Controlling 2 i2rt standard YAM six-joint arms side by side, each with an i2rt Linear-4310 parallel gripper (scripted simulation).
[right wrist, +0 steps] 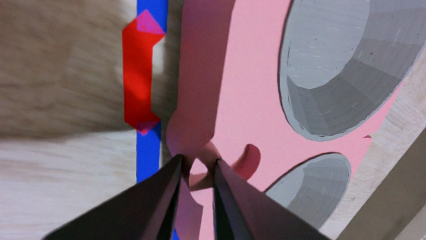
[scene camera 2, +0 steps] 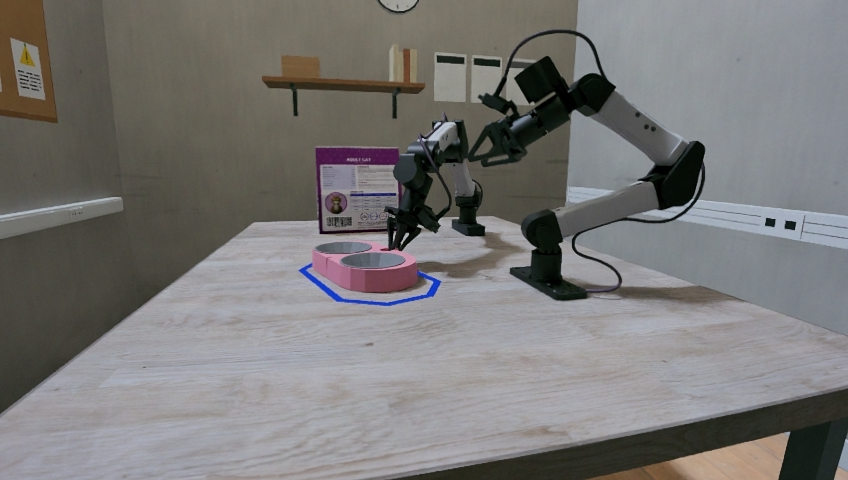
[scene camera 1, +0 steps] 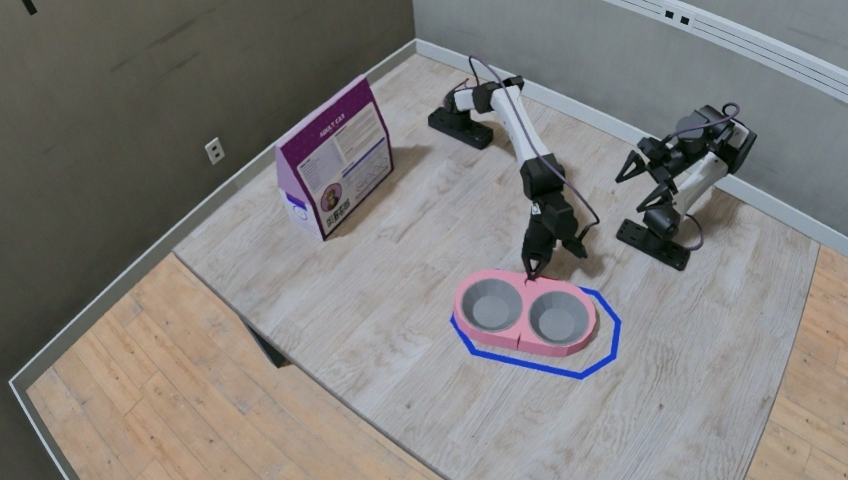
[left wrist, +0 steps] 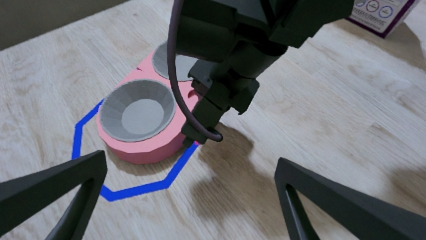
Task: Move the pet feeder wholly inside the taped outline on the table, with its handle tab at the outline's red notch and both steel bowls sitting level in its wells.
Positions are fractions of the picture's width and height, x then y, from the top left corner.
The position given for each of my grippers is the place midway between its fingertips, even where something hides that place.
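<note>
Through scene camera 1 I see a pink pet feeder (scene camera 1: 0.61, 0.70) and my left gripper (scene camera 1: 0.74, 0.41). Scene camera 2 gives me my left gripper (scene camera 2: 0.56, 0.34), my right gripper (scene camera 2: 0.46, 0.53) and also the feeder (scene camera 2: 0.47, 0.58). In the left wrist view there is a blue taped outline (left wrist: 0.26, 0.81), along with the feeder (left wrist: 0.39, 0.60), and I can see my left gripper (left wrist: 0.46, 0.68) and my right gripper (left wrist: 0.48, 0.43) there as well. The right wrist view shows the feeder (right wrist: 0.54, 0.44) and my right gripper (right wrist: 0.47, 0.69).
</note>
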